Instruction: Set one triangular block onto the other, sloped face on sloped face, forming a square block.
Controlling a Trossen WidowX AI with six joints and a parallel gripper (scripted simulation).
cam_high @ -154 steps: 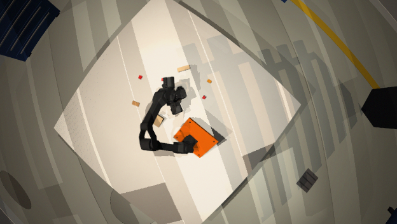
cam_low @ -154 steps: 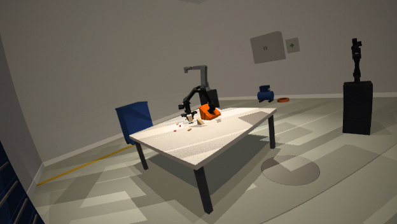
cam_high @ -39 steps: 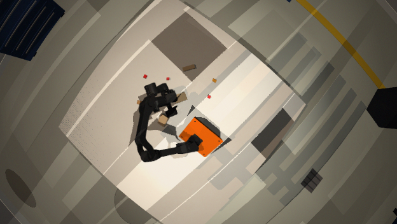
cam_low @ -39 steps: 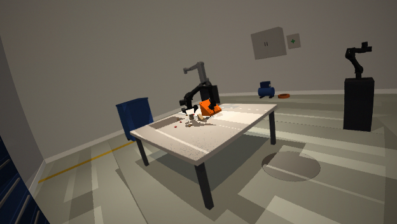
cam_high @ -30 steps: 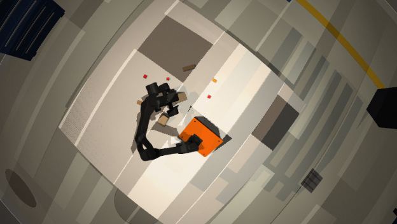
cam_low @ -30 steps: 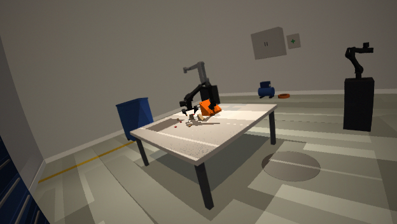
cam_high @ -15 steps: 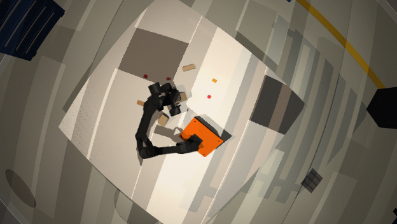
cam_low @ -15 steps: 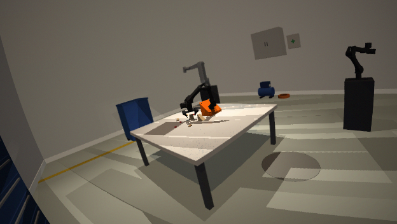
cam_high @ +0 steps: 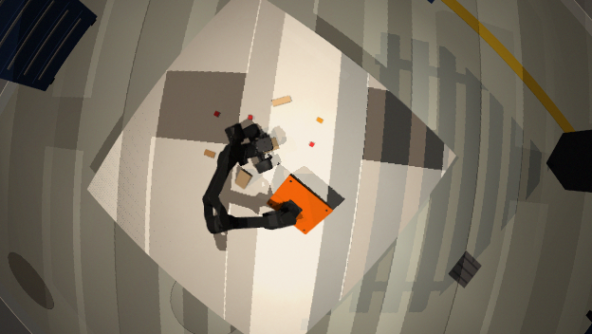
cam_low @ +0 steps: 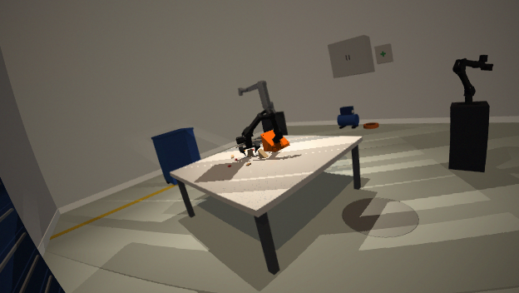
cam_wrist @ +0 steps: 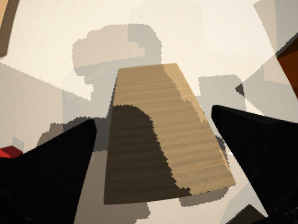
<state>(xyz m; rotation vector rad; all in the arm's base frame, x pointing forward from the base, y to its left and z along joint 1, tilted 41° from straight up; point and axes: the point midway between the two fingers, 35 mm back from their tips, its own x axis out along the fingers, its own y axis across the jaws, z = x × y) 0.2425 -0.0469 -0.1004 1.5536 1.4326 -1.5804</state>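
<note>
My gripper tip is now 1 cm to the right of the light wooden triangular block and 1 cm below it. Round my gripper tip: small orange cube 22 cm to the right, 9 cm behind, 1 cm below.
</note>
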